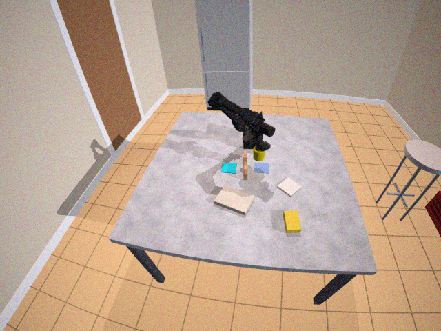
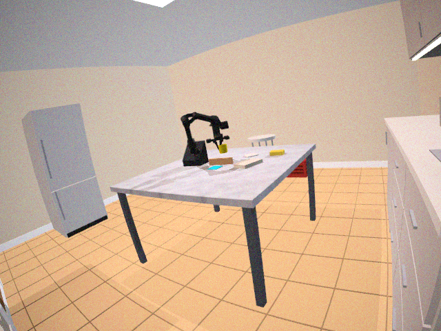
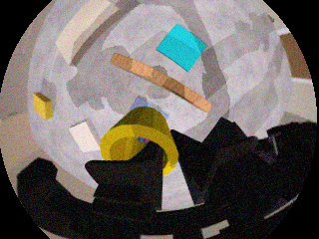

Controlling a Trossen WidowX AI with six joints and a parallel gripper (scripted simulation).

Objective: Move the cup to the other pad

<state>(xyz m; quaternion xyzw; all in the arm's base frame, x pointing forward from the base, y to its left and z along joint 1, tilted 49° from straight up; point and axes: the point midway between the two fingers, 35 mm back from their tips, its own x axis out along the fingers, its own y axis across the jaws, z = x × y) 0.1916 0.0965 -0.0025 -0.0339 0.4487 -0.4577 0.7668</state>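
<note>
The cyan pad lies 150 mm to the right of my gripper tip, 120 mm below it and 60 mm ahead of it. Also, from my gripper tip: yellow cup 20 mm to the left, 20 mm ahead; wooden bar 90 mm below, 50 mm to the right, 40 mm ahead; white tile 220 mm to the left, 140 mm ahead, 100 mm below.
</note>
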